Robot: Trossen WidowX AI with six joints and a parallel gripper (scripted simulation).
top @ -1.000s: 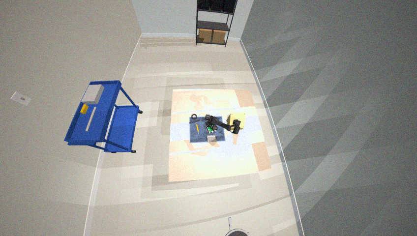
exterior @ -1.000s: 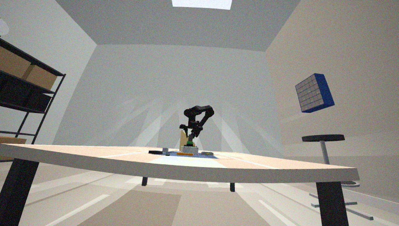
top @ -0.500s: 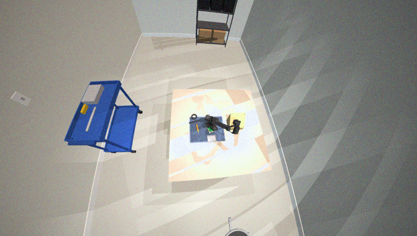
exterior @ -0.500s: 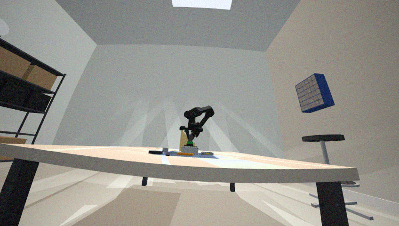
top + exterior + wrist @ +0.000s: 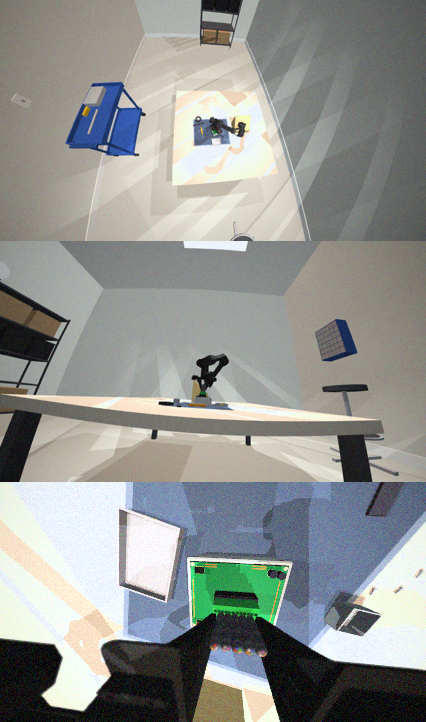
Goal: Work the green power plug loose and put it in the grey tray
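My gripper tip is 20 mm above the green power plug. The rest, counted from my gripper tip: blue mat: 110 mm below, 50 mm ahead; then dark bar: 210 mm ahead, 120 mm to the right, 100 mm below.
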